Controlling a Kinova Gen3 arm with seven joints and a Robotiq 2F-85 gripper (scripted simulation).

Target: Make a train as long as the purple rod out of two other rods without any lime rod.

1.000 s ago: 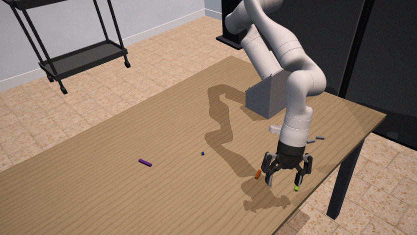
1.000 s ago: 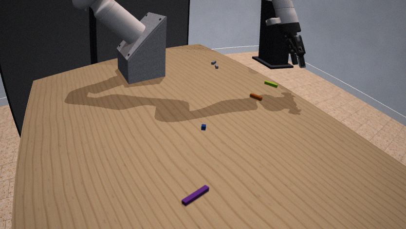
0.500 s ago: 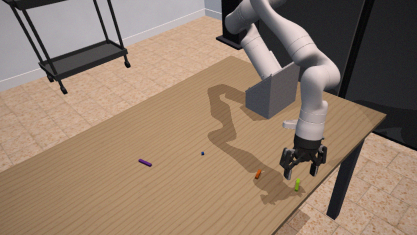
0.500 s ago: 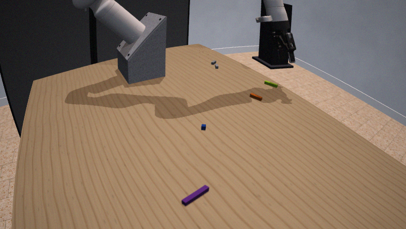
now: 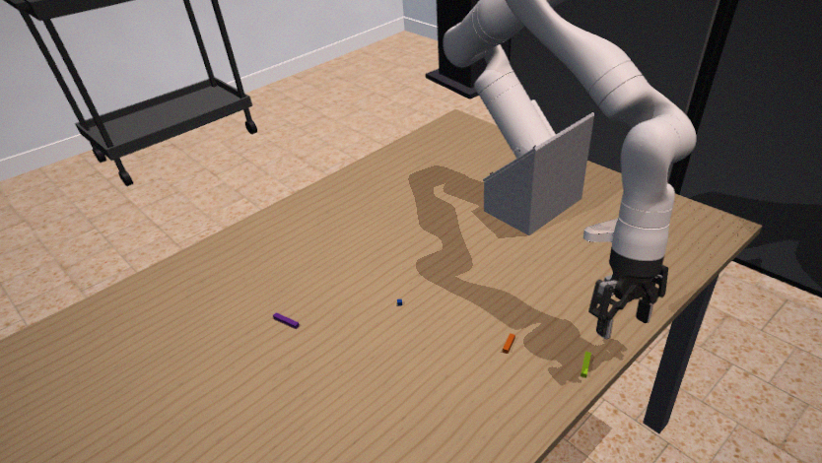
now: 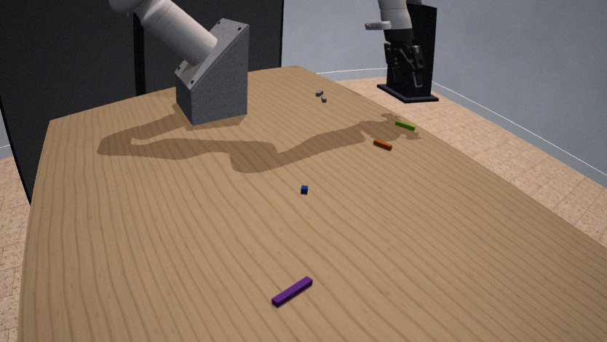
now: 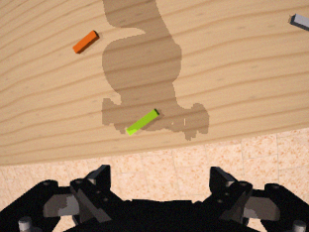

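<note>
Right now the lime rod is 40 mm ahead of my hand, 30 mm to the right of it and 100 mm below it. The rest, counted from my hand: purple rod (410 mm ahead, 480 mm to the right, 100 mm below); then blue rod (210 mm ahead, 370 mm to the right, 100 mm below); then orange rod (110 mm ahead, 150 mm to the right, 100 mm below).
</note>
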